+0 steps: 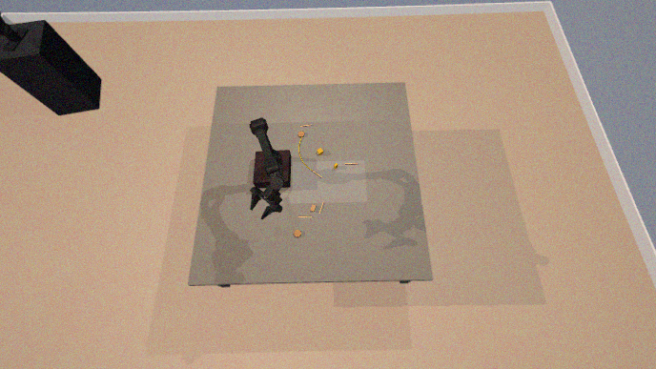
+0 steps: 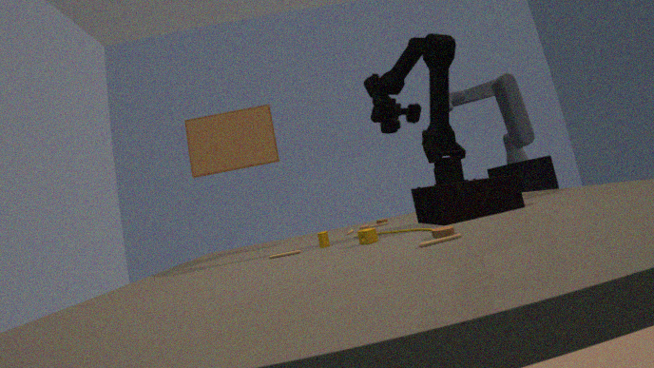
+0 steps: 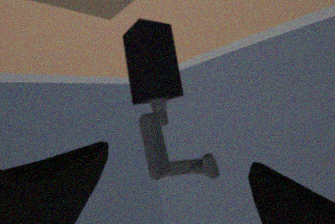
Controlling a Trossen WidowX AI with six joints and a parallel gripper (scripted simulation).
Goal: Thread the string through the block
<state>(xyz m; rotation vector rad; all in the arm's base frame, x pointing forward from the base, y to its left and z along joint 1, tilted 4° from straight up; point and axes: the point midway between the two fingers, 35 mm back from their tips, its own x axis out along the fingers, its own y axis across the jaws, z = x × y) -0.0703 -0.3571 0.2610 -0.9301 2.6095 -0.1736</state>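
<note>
My gripper tip is 35 cm above the thin wooden stick, 33 cm short of it and 30 cm to the right of it. The rest, counted from my gripper tip: round wooden button (59 cm to the left, 35 cm below, 29 cm ahead).
</note>
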